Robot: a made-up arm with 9 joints. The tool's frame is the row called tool. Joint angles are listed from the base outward.
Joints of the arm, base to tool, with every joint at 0 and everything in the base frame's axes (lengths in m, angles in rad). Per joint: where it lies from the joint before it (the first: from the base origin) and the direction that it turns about. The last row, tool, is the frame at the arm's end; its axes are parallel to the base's.
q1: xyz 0 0 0.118 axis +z
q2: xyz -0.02 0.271 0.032 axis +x
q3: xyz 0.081 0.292 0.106 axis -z
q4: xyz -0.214 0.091 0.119 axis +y
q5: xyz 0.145 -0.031 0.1 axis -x
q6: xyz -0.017 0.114 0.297 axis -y
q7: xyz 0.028 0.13 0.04 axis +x
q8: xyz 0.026 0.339 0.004 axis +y
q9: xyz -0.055 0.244 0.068 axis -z
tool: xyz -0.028 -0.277 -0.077
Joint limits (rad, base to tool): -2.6..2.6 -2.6..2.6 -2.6..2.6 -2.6..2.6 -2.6..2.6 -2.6..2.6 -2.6..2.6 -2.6..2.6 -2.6..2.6
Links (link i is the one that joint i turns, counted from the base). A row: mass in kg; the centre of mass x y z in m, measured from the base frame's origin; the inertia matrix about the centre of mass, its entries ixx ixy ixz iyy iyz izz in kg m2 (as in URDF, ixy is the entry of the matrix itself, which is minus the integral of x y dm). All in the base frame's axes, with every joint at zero. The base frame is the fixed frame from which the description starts. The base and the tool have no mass.
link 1: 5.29; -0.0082 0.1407 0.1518; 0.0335 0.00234 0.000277 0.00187 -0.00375 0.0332
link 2: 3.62; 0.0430 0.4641 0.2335; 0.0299 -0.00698 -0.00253 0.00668 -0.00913 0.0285
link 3: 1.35; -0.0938 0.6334 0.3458; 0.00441 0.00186 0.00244 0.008 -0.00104 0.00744
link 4: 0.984; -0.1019 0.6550 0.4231; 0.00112 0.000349 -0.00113 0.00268 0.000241 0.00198
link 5: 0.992; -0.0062 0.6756 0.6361; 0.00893 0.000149 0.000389 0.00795 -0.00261 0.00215
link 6: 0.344; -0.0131 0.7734 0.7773; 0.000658 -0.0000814 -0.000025 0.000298 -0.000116 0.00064
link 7: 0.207; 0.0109 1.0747 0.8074; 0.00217 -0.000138 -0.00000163 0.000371 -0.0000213 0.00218
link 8: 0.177; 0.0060 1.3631 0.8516; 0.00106 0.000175 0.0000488 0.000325 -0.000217 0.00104
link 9: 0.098; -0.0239 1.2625 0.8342; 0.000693 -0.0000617 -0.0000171 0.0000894 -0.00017 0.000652
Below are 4 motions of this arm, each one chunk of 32 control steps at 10 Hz.
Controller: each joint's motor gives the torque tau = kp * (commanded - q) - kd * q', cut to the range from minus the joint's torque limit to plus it. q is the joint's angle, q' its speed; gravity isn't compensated. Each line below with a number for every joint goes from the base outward.
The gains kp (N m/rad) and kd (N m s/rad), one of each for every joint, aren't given. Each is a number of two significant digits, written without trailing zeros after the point. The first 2 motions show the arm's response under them.
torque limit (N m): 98 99 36 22 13 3 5.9 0.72 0.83
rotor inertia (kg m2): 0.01 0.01 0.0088 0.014 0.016 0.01 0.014 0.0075 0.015
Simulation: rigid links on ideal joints. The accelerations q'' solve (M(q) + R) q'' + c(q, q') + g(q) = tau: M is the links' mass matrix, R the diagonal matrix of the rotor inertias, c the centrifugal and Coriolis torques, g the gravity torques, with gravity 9.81 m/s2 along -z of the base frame. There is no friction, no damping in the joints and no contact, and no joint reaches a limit. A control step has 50 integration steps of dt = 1/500 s. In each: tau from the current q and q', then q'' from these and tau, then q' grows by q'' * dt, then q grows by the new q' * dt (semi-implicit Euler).
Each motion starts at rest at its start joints. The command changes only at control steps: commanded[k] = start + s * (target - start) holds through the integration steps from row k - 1 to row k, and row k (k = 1, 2, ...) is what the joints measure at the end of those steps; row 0 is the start. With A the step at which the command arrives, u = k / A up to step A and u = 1 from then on. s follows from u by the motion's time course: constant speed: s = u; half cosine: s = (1 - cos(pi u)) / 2; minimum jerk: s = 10 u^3 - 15 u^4 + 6 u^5; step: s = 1 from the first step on.
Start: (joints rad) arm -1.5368 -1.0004 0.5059 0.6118 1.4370 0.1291 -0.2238 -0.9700 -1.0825
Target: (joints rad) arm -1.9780 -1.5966 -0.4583 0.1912 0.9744 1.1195 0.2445 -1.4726 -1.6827
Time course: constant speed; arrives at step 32
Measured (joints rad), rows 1 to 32:
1: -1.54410 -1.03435 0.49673 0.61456 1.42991 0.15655 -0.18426 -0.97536 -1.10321
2: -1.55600 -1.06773 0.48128 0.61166 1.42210 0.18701 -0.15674 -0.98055 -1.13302
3: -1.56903 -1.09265 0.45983 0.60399 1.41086 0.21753 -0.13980 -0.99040 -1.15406
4: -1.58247 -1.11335 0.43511 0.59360 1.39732 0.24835 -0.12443 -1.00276 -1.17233
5: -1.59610 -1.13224 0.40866 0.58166 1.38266 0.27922 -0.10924 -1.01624 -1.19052
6: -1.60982 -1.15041 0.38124 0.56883 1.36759 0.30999 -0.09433 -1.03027 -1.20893
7: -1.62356 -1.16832 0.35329 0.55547 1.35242 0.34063 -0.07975 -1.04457 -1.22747
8: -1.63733 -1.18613 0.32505 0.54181 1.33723 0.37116 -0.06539 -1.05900 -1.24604
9: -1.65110 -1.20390 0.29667 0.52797 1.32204 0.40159 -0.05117 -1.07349 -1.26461
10: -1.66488 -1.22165 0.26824 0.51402 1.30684 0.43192 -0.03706 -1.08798 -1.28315
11: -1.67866 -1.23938 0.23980 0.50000 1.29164 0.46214 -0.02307 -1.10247 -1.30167
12: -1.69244 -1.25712 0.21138 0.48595 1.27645 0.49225 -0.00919 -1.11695 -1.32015
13: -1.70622 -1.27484 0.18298 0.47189 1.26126 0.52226 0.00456 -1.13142 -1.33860
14: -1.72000 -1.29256 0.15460 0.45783 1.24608 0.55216 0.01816 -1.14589 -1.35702
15: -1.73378 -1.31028 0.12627 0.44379 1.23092 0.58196 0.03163 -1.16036 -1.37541
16: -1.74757 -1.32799 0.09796 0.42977 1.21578 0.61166 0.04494 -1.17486 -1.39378
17: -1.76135 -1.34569 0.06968 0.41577 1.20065 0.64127 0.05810 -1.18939 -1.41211
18: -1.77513 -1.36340 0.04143 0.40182 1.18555 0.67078 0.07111 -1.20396 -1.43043
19: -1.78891 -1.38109 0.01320 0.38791 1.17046 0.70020 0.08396 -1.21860 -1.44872
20: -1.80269 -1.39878 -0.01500 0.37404 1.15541 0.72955 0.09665 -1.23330 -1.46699
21: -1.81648 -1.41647 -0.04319 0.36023 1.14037 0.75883 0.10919 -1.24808 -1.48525
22: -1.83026 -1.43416 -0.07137 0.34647 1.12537 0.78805 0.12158 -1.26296 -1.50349
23: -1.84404 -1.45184 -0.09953 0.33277 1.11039 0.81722 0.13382 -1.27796 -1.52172
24: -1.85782 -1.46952 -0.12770 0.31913 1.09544 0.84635 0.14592 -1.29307 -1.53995
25: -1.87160 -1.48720 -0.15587 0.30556 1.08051 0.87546 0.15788 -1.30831 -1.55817
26: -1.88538 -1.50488 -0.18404 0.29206 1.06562 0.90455 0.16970 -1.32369 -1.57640
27: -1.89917 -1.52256 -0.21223 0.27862 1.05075 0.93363 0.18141 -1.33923 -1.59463
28: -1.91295 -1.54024 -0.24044 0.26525 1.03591 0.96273 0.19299 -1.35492 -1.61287
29: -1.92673 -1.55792 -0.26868 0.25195 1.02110 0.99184 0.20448 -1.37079 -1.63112
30: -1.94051 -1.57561 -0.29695 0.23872 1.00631 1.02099 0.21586 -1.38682 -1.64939
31: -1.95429 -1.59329 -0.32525 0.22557 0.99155 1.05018 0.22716 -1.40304 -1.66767
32: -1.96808 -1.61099 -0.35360 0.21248 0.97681 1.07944 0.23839 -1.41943 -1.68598
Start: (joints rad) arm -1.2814 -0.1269 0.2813 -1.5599 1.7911 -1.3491 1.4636 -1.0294 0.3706
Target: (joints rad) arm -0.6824 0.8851 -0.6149 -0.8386 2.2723 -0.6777 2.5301 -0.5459 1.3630
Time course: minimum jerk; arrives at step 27
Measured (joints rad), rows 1 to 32:
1: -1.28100 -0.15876 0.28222 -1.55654 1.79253 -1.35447 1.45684 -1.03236 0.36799
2: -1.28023 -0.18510 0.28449 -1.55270 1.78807 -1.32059 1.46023 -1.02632 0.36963
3: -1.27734 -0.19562 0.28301 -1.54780 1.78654 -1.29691 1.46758 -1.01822 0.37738
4: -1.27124 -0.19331 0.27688 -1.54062 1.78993 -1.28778 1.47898 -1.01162 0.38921
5: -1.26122 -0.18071 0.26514 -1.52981 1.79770 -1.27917 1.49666 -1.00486 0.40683
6: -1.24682 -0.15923 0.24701 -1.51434 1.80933 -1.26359 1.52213 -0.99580 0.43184
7: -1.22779 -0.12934 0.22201 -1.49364 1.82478 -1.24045 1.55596 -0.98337 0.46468
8: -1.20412 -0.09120 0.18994 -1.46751 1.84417 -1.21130 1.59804 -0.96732 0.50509
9: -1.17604 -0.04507 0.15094 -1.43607 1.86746 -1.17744 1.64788 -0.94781 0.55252
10: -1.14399 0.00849 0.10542 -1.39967 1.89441 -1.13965 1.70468 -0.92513 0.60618
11: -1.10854 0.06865 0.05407 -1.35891 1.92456 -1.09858 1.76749 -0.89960 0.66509
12: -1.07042 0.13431 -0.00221 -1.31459 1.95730 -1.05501 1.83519 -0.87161 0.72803
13: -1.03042 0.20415 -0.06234 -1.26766 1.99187 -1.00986 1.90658 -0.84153 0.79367
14: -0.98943 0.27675 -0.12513 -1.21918 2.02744 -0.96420 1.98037 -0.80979 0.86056
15: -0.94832 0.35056 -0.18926 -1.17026 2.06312 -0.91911 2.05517 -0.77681 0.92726
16: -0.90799 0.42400 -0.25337 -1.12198 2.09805 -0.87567 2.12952 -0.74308 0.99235
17: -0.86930 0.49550 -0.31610 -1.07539 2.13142 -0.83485 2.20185 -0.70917 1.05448
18: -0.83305 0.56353 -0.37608 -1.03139 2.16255 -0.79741 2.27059 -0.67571 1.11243
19: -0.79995 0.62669 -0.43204 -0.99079 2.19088 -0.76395 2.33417 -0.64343 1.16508
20: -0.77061 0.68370 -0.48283 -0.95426 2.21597 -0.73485 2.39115 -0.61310 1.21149
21: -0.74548 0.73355 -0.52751 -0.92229 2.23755 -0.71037 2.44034 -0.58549 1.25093
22: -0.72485 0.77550 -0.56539 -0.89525 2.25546 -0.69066 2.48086 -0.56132 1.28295
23: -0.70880 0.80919 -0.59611 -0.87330 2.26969 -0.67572 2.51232 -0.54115 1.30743
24: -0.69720 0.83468 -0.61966 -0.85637 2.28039 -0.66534 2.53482 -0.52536 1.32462
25: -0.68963 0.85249 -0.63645 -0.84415 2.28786 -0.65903 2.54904 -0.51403 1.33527
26: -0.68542 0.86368 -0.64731 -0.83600 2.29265 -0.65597 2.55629 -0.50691 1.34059
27: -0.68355 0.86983 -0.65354 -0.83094 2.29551 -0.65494 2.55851 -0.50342 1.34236
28: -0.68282 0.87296 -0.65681 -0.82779 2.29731 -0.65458 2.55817 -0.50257 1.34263
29: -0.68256 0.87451 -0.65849 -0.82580 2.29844 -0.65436 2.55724 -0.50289 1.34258
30: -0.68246 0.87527 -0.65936 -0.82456 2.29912 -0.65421 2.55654 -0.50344 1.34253
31: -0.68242 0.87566 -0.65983 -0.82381 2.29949 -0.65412 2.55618 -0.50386 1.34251
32: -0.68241 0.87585 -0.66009 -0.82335 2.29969 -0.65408 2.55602 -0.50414 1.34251
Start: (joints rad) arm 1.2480 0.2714 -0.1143 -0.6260 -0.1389 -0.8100 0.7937 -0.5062 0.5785
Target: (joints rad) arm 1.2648 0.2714 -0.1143 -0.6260 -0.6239 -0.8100 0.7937 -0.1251 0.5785
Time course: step
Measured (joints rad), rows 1 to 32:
1: 1.25518 0.23720 -0.10893 -0.62487 -0.33282 -0.84892 0.74147 -0.42005 0.57263
2: 1.26136 0.23145 -0.12069 -0.63556 -0.47541 -0.81229 0.76640 -0.30713 0.57261
3: 1.26451 0.23429 -0.13187 -0.64347 -0.56023 -0.79047 0.79162 -0.23032 0.57348
4: 1.26542 0.23569 -0.13716 -0.64629 -0.60462 -0.78982 0.80187 -0.18383 0.57168
5: 1.26537 0.23472 -0.13792 -0.64639 -0.62505 -0.79684 0.80126 -0.15840 0.56922
6: 1.26511 0.23282 -0.13675 -0.64584 -0.63347 -0.80291 0.79693 -0.14562 0.56752
7: 1.26491 0.23113 -0.13531 -0.64542 -0.63679 -0.80604 0.79311 -0.13946 0.56674
8: 1.26482 0.23003 -0.13425 -0.64523 -0.63821 -0.80709 0.79092 -0.13639 0.56653
9: 1.26479 0.22945 -0.13363 -0.64517 -0.63898 -0.80721 0.79003 -0.13471 0.56653
10: 1.26478 0.22919 -0.13332 -0.64516 -0.63947 -0.80707 0.78981 -0.13368 0.56658
11: 1.26479 0.22909 -0.13317 -0.64516 -0.63978 -0.80694 0.78983 -0.13302 0.56662
12: 1.26480 0.22905 -0.13310 -0.64516 -0.63998 -0.80687 0.78989 -0.13261 0.56664
13: 1.26480 0.22903 -0.13306 -0.64516 -0.64009 -0.80685 0.78992 -0.13235 0.56665
14: 1.26480 0.22903 -0.13304 -0.64516 -0.64015 -0.80685 0.78993 -0.13220 0.56665
15: 1.26480 0.22902 -0.13302 -0.64516 -0.64018 -0.80685 0.78993 -0.13211 0.56665
16: 1.26480 0.22902 -0.13301 -0.64516 -0.64019 -0.80685 0.78993 -0.13206 0.56665
17: 1.26480 0.22902 -0.13301 -0.64516 -0.64020 -0.80685 0.78993 -0.13203 0.56665
18: 1.26480 0.22901 -0.13300 -0.64516 -0.64020 -0.80685 0.78992 -0.13202 0.56665
19: 1.26480 0.22901 -0.13300 -0.64516 -0.64020 -0.80685 0.78992 -0.13201 0.56665
20: 1.26480 0.22901 -0.13300 -0.64516 -0.64020 -0.80685 0.78992 -0.13200 0.56665
21: 1.26480 0.22901 -0.13300 -0.64516 -0.64020 -0.80685 0.78992 -0.13200 0.56665
22: 1.26480 0.22901 -0.13300 -0.64516 -0.64020 -0.80685 0.78992 -0.13200 0.56665
23: 1.26480 0.22901 -0.13300 -0.64516 -0.64020 -0.80685 0.78992 -0.13199 0.56665
24: 1.26480 0.22901 -0.13300 -0.64516 -0.64020 -0.80685 0.78992 -0.13199 0.56665
25: 1.26480 0.22901 -0.13300 -0.64516 -0.64020 -0.80685 0.78992 -0.13199 0.56665
26: 1.26480 0.22901 -0.13300 -0.64516 -0.64020 -0.80685 0.78992 -0.13199 0.56665
27: 1.26480 0.22901 -0.13300 -0.64516 -0.64020 -0.80685 0.78992 -0.13199 0.56665
28: 1.26480 0.22901 -0.13300 -0.64516 -0.64020 -0.80685 0.78992 -0.13199 0.56665
29: 1.26480 0.22901 -0.13300 -0.64516 -0.64020 -0.80685 0.78992 -0.13199 0.56665
30: 1.26480 0.22901 -0.13300 -0.64516 -0.64020 -0.80685 0.78992 -0.13199 0.56665
31: 1.26480 0.22901 -0.13300 -0.64516 -0.64020 -0.80685 0.78992 -0.13199 0.56665
32: 1.26480 0.22901 -0.13300 -0.64516 -0.64020 -0.80685 0.78992 -0.13199 0.56665

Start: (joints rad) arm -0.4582 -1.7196 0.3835 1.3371 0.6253 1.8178 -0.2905 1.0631 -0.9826
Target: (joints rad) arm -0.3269 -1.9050 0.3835 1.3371 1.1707 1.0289 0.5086 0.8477 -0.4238
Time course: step
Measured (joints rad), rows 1 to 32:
1: -0.38502 -1.80321 0.41813 1.32220 0.80895 1.30071 0.13818 0.98900 -0.78963
2: -0.35000 -1.85617 0.38823 1.33574 1.00982 1.12546 0.39202 0.92571 -0.52805
3: -0.33596 -1.88346 0.38303 1.33974 1.10275 1.06025 0.46476 0.89337 -0.45088
4: -0.33049 -1.89649 0.38794 1.34033 1.14292 1.03192 0.49401 0.87688 -0.43898
5: -0.32835 -1.90159 0.39392 1.34031 1.16000 1.02247 0.51066 0.86682 -0.43654
6: -0.32750 -1.90324 0.39839 1.34026 1.16747 1.02004 0.51988 0.86035 -0.43503
7: -0.32716 -1.90373 0.40118 1.34021 1.17099 1.01950 0.52413 0.85632 -0.43430
8: -0.32702 -1.90390 0.40278 1.34018 1.17282 1.01937 0.52569 0.85392 -0.43411
9: -0.32695 -1.90397 0.40365 1.34016 1.17383 1.01934 0.52616 0.85250 -0.43412
10: -0.32692 -1.90400 0.40412 1.34015 1.17438 1.01935 0.52628 0.85166 -0.43416
11: -0.32691 -1.90401 0.40438 1.34015 1.17468 1.01936 0.52632 0.85116 -0.43417
12: -0.32690 -1.90401 0.40453 1.34016 1.17483 1.01937 0.52634 0.85086 -0.43417
13: -0.32690 -1.90401 0.40461 1.34016 1.17491 1.01937 0.52635 0.85068 -0.43417
14: -0.32690 -1.90401 0.40466 1.34017 1.17495 1.01937 0.52636 0.85058 -0.43417
15: -0.32690 -1.90401 0.40468 1.34017 1.17498 1.01937 0.52636 0.85051 -0.43417
16: -0.32690 -1.90400 0.40470 1.34017 1.17499 1.01937 0.52636 0.85048 -0.43417
17: -0.32690 -1.90400 0.40471 1.34017 1.17500 1.01937 0.52636 0.85045 -0.43418
18: -0.32690 -1.90400 0.40471 1.34017 1.17500 1.01937 0.52636 0.85044 -0.43418
19: -0.32690 -1.90400 0.40471 1.34017 1.17500 1.01937 0.52636 0.85043 -0.43418
20: -0.32690 -1.90400 0.40471 1.34017 1.17500 1.01937 0.52636 0.85043 -0.43418
21: -0.32690 -1.90400 0.40472 1.34017 1.17501 1.01937 0.52636 0.85043 -0.43418
22: -0.32690 -1.90400 0.40472 1.34017 1.17501 1.01937 0.52636 0.85042 -0.43418
23: -0.32690 -1.90400 0.40472 1.34017 1.17501 1.01937 0.52636 0.85042 -0.43418
24: -0.32690 -1.90400 0.40472 1.34017 1.17501 1.01937 0.52636 0.85042 -0.43418
25: -0.32690 -1.90400 0.40472 1.34017 1.17501 1.01937 0.52636 0.85042 -0.43418
26: -0.32690 -1.90400 0.40472 1.34017 1.17501 1.01937 0.52636 0.85042 -0.43418
27: -0.32690 -1.90400 0.40472 1.34017 1.17501 1.01937 0.52636 0.85042 -0.43418
28: -0.32690 -1.90400 0.40472 1.34017 1.17501 1.01937 0.52636 0.85042 -0.43418
29: -0.32690 -1.90400 0.40472 1.34017 1.17501 1.01937 0.52636 0.85042 -0.43418
30: -0.32690 -1.90400 0.40472 1.34017 1.17501 1.01937 0.52636 0.85042 -0.43418
31: -0.32690 -1.90400 0.40472 1.34017 1.17501 1.01937 0.52636 0.85042 -0.43418
32: -0.32690 -1.90400 0.40472 1.34017 1.17501 1.01937 0.52636 0.85042 -0.43418

